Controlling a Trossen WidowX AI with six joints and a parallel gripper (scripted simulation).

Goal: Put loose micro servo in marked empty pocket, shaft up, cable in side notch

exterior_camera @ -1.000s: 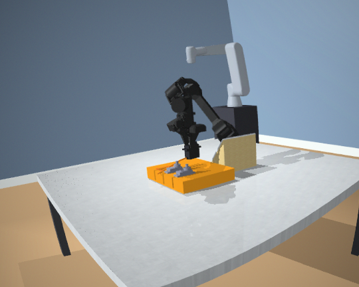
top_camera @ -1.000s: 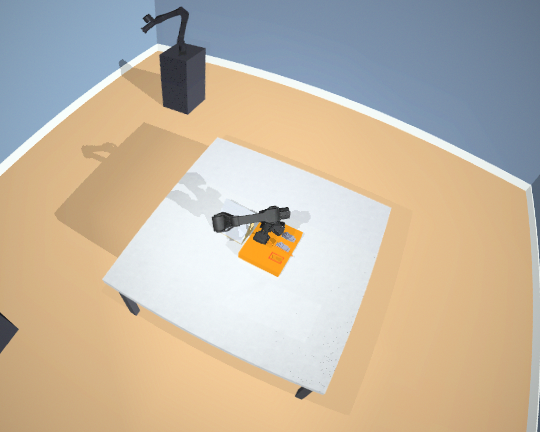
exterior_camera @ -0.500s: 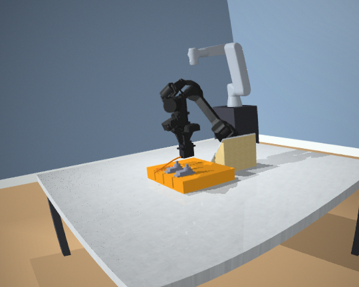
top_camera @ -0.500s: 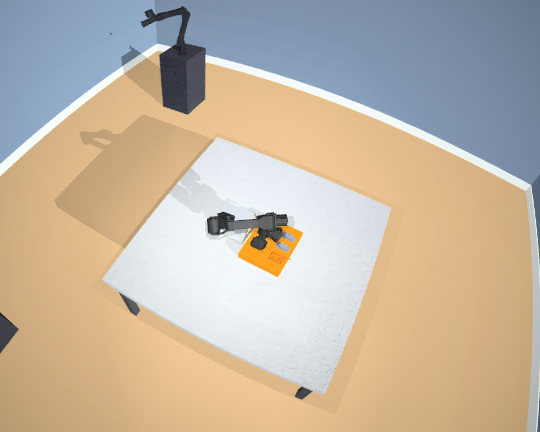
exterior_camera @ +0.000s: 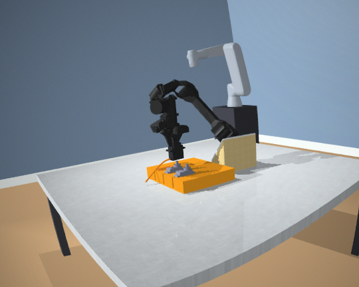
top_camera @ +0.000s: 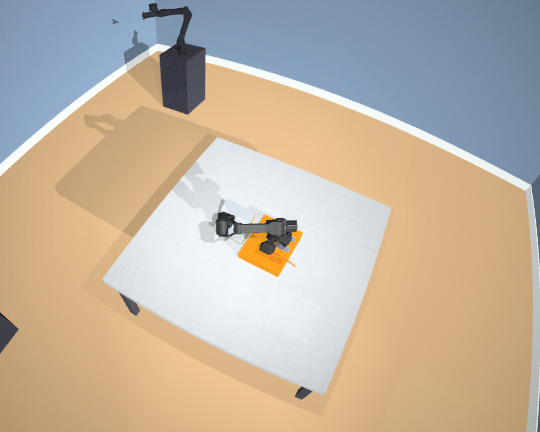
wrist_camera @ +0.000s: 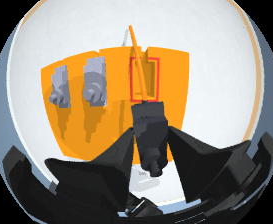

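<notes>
Now: gripper tip 60 mm past the orange deck, 80 mm to the right of it and 100 mm above it.
</notes>
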